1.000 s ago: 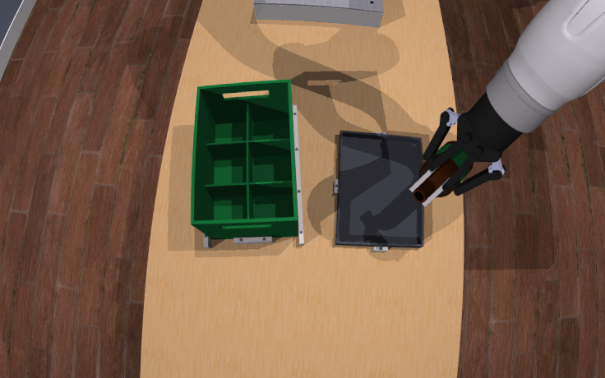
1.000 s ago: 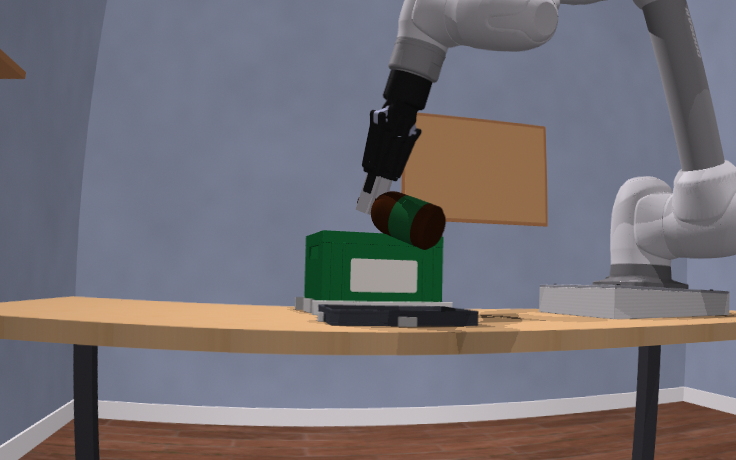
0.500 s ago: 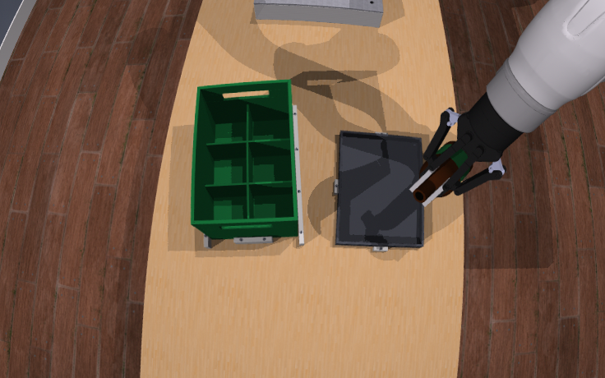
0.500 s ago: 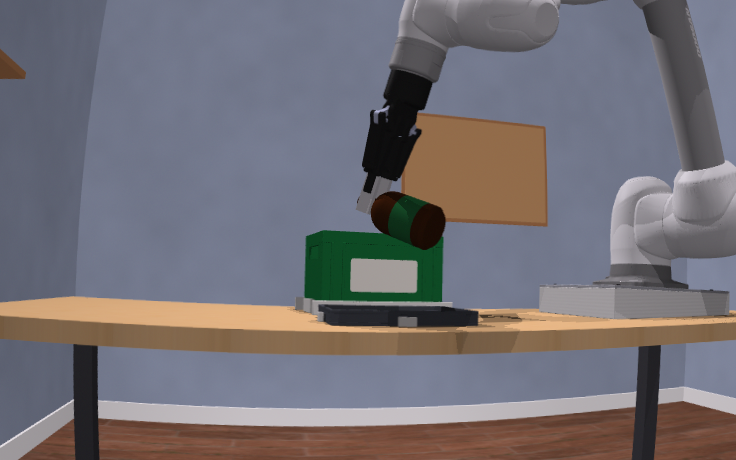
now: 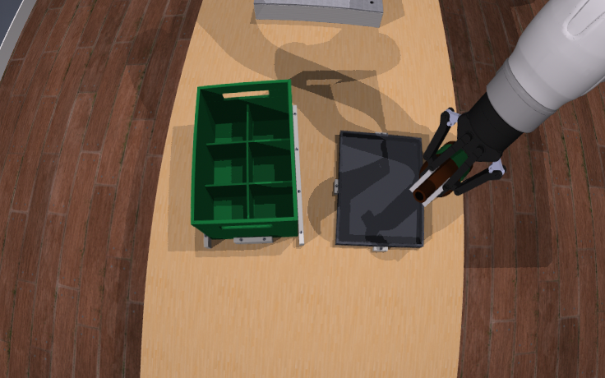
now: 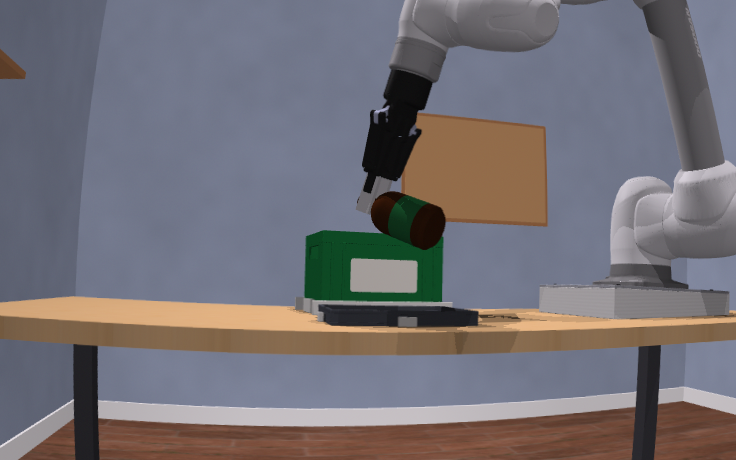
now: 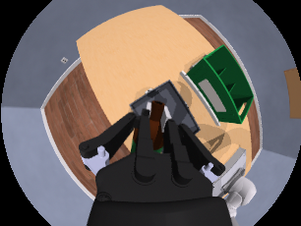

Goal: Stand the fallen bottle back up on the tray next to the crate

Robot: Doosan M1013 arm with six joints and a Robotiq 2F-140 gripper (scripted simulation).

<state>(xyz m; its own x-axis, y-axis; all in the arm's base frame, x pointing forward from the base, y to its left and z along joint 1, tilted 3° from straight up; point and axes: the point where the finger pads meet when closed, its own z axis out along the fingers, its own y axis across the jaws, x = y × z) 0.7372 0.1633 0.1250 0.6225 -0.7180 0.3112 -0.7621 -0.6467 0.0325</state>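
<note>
Right now my hand is 3 cm past the brown bottle, 3 cm to the right of it and 4 cm above it. Also, from my hand: dark tray (5 cm behind, 4 cm to the right, 21 cm below); then green crate (8 cm behind, 32 cm to the right, 14 cm below).
</note>
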